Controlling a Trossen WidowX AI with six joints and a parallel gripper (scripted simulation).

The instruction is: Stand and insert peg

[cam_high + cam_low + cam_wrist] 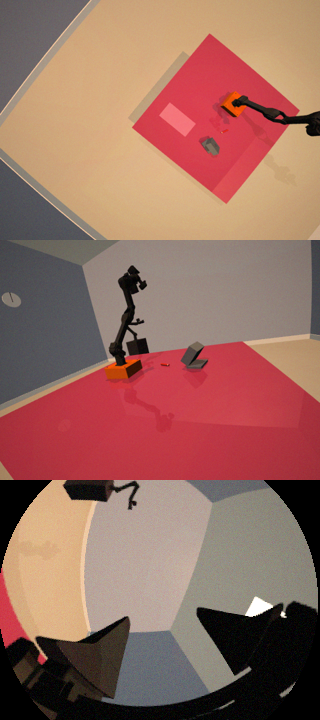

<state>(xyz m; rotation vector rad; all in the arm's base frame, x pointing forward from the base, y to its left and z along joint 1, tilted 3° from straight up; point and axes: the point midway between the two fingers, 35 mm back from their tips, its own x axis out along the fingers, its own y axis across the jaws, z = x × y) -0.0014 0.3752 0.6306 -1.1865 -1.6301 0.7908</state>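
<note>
Now: gripper tip 70 cm above the red peg, 24 cm to the left of it and 22 cm short of it. From my gripper tip the other things lie so: grey sloped panel 64 cm below, 41 cm ahead, 23 cm to the right.
</note>
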